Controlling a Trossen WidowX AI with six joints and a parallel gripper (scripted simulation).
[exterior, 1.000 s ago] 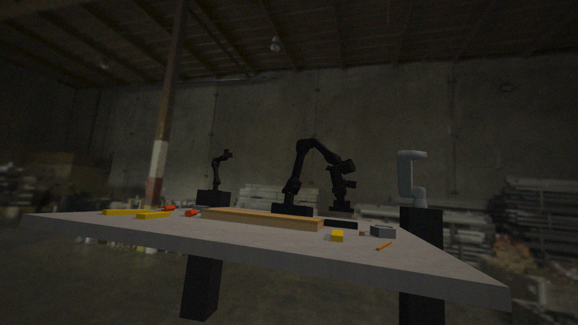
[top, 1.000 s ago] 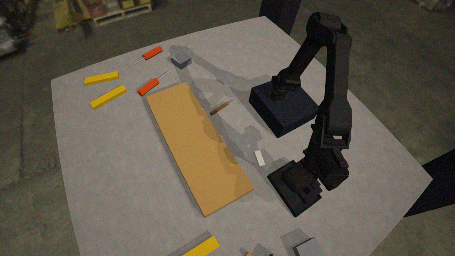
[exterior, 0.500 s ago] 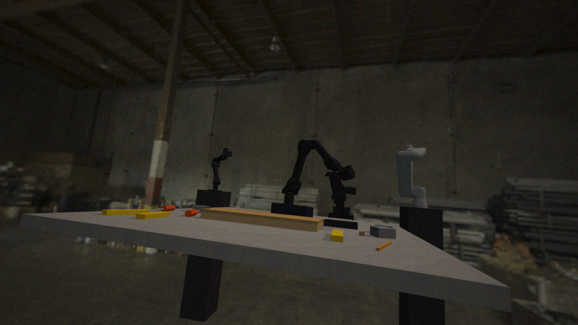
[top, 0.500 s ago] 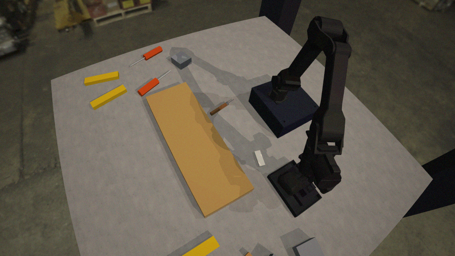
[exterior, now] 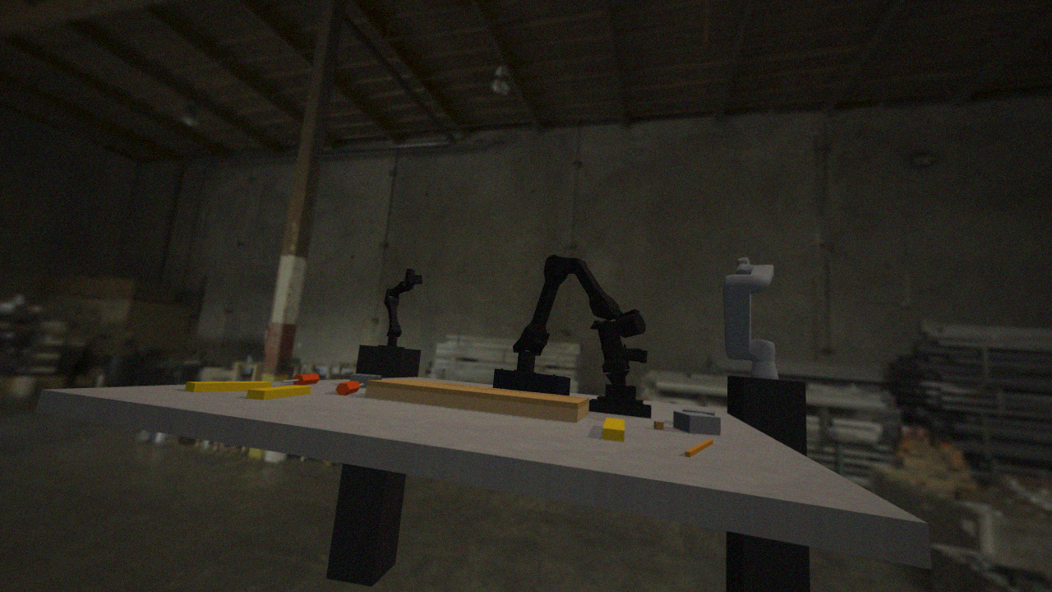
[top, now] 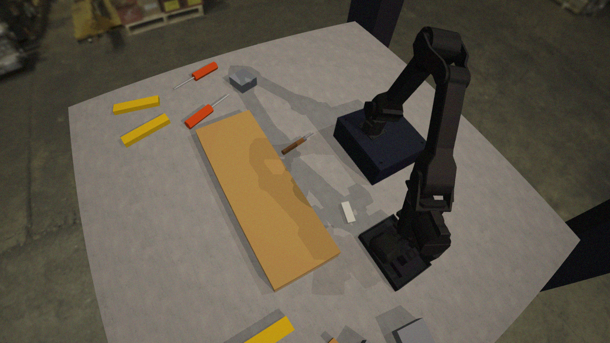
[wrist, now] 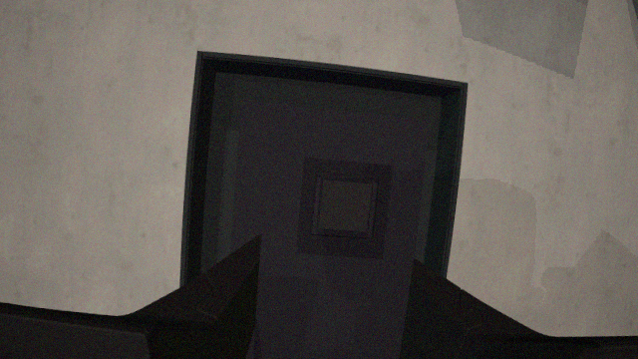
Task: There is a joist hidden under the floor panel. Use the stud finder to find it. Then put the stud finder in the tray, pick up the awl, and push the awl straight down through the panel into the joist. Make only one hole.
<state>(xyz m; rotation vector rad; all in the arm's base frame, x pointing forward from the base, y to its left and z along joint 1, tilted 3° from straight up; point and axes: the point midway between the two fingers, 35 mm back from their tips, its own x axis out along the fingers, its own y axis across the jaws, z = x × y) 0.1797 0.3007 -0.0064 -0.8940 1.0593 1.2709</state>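
Right now my gripper tip is 2 cm below the stud finder and 1 cm to the right of it. From my gripper tip the other things lie so: small white block (17 cm to the right, 4 cm below, 2 cm ahead); tray (3 cm below, 1 cm to the right); square light (3 cm above, 2 cm to the left).
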